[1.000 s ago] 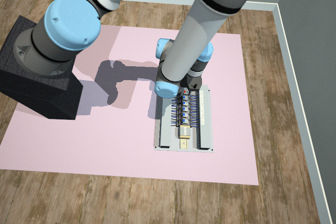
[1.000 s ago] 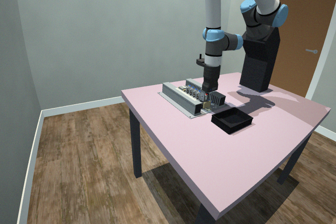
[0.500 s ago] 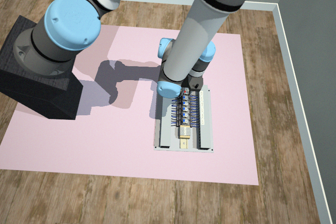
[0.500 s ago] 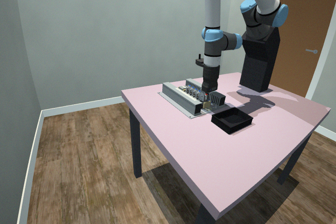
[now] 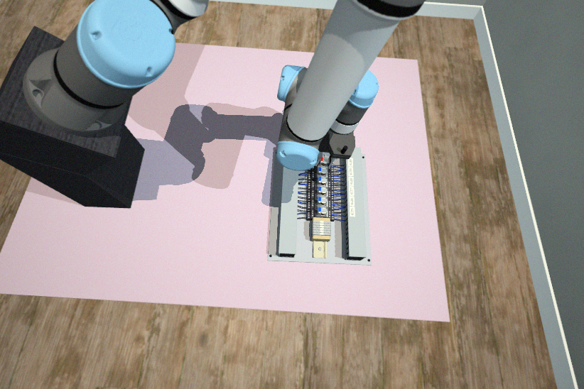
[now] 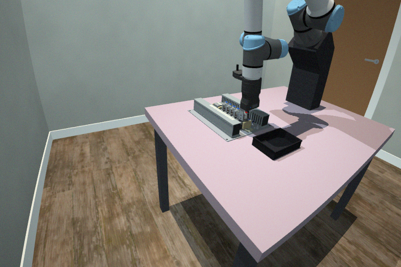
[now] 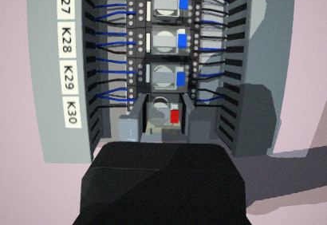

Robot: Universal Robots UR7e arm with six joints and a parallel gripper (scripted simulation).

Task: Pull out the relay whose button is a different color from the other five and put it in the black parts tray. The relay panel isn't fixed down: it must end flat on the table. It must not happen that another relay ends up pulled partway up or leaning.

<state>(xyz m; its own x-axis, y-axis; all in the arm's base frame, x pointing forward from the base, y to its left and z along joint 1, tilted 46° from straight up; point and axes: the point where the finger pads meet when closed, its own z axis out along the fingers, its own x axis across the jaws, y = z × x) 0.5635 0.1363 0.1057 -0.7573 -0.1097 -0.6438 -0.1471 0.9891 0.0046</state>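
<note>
Now: the red-button relay 10 mm below my hand. Round my hand: black parts tray (170 mm to the left, 50 mm below, 50 mm behind); grey relay panel (100 mm to the right, 30 mm below, 20 mm ahead).
</note>
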